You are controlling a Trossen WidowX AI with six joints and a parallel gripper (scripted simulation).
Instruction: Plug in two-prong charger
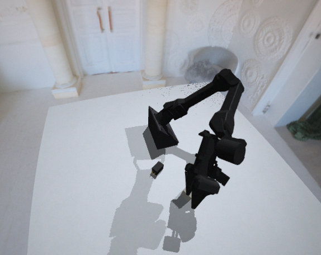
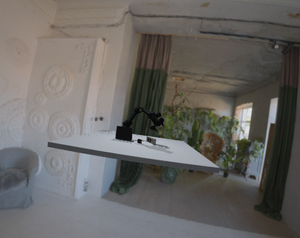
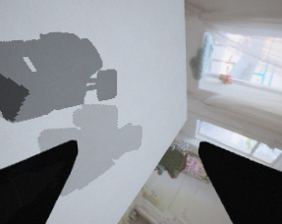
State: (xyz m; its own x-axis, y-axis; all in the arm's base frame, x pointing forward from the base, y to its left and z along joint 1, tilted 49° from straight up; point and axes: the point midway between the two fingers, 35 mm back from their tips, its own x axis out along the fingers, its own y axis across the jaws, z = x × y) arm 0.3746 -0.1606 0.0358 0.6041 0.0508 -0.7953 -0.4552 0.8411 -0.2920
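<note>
The two-prong charger is 210 mm behind my gripper tip, 160 mm below it and 10 mm to the right of it.
</note>
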